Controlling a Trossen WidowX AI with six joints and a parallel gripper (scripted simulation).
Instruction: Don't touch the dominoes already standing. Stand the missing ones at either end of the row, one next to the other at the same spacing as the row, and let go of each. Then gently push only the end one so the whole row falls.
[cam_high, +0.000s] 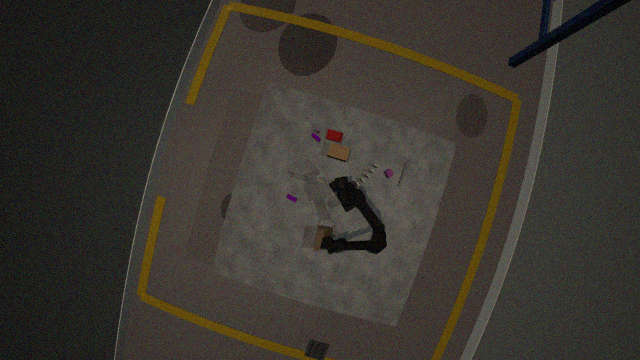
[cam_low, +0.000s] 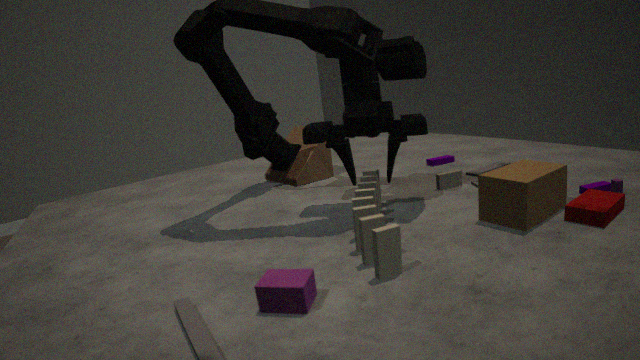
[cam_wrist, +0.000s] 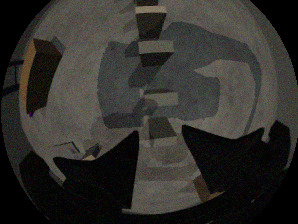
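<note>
Now: gripper tip 290 mm to the right of the small purple bar, 80 mm past it and 20 mm above it. Round my gripper tip: red block: 340 mm ahead, 100 mm to the left, 20 mm below; then magenta cube: 270 mm to the right, 180 mm ahead, 20 mm below; then tan box: 250 mm ahead, 60 mm to the left.
</note>
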